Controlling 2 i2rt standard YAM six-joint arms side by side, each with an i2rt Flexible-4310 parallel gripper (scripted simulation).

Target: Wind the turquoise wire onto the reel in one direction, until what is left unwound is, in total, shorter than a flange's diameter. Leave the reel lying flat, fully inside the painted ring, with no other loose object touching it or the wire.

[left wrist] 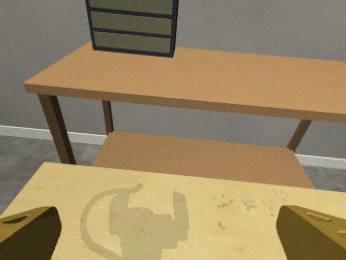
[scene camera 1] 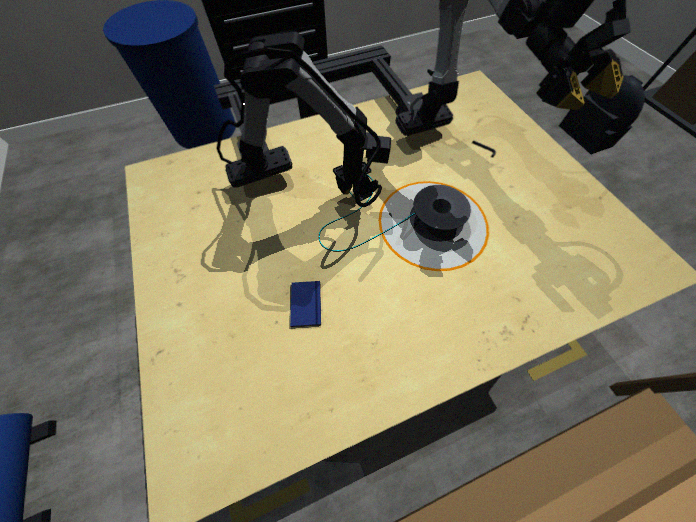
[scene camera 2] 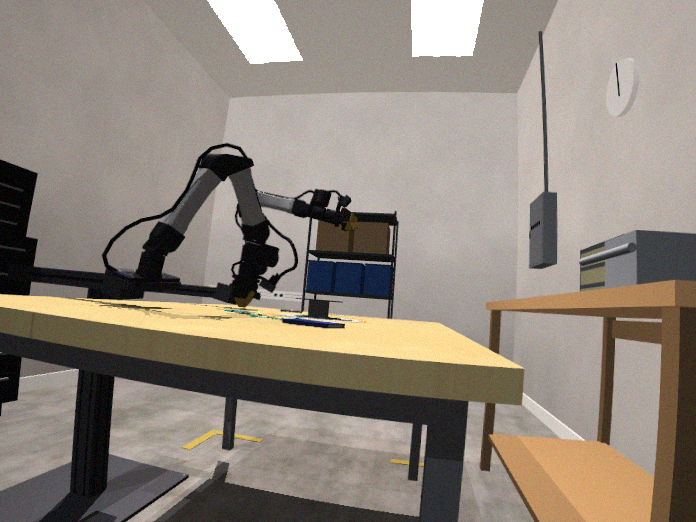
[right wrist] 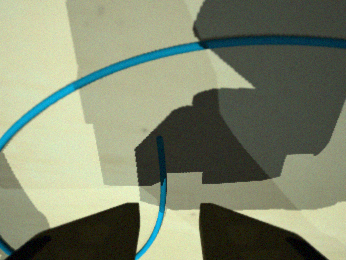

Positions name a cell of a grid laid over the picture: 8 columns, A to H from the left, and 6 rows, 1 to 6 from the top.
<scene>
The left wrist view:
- my left gripper: D5
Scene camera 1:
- my left gripper: G2
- dark grey reel: F3
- blue notebook: D4
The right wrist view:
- my right gripper: D5
</scene>
